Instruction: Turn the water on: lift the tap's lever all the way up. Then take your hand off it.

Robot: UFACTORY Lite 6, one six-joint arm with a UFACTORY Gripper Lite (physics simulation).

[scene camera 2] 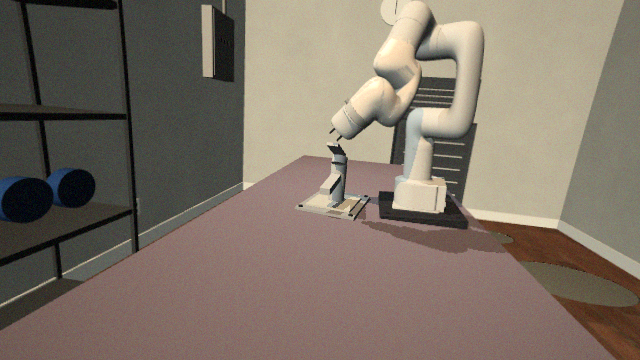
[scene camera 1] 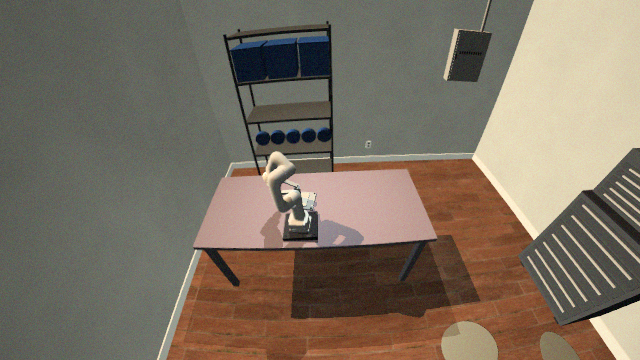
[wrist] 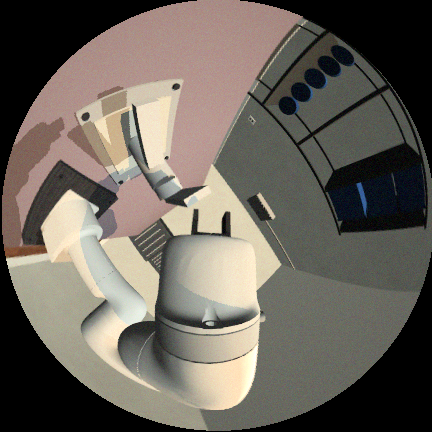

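Where they show: end effector, tool point: [scene camera 2: 336,133] [wrist: 210,224]; arm's base, origin of the base link: [scene camera 2: 414,203] [scene camera 1: 300,223] [wrist: 69,215].
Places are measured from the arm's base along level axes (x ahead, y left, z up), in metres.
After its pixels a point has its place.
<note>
The tap's grey column [scene camera 2: 339,179] @(x 0.218, y 0.093, z 0.063 m) [wrist: 159,181] @(x 0.222, y 0.074, z 0.101 m) stands on a pale base plate [scene camera 1: 312,196] @(x 0.269, y -0.040, z -0.014 m) [scene camera 2: 311,205] [wrist: 155,94] @(x 0.273, y 0.154, z -0.015 m). Its blocky spout [scene camera 2: 330,184] @(x 0.228, y 0.157, z 0.060 m) points away from the arm's base, low on the column. The lever [scene camera 2: 336,148] @(x 0.226, y 0.132, z 0.156 m) [wrist: 189,196] @(x 0.226, y 0.150, z 0.165 m) on top of the column slants upward, with its free end raised. My gripper [scene camera 2: 335,134] @(x 0.221, y 0.168, z 0.199 m) [wrist: 211,211] @(x 0.221, y 0.168, z 0.199 m) is open and empty. Its two dark fingers are close above the lever in scene camera 2, with a small visible gap. In scene camera 1 the arm hides the gripper and most of the tap.
The arm's base [scene camera 1: 299,225] @(x -0.073, y -0.011, z 0.075 m) [scene camera 2: 419,196] @(x -0.008, y 0.065, z 0.040 m) stands beside the base plate on the pink table [scene camera 1: 370,200] @(x 0.264, y -0.477, z -0.023 m) [scene camera 2: 300,280] @(x 0.176, y 0.510, z -0.023 m) [wrist: 225,50] @(x 0.390, y 0.242, z -0.023 m). A shelf rack [scene camera 1: 330,95] [scene camera 2: 128,130] with blue boxes [scene camera 1: 281,59] stands behind the table. A grey wall box [scene camera 1: 469,56] [scene camera 2: 223,45] hangs beyond it.
</note>
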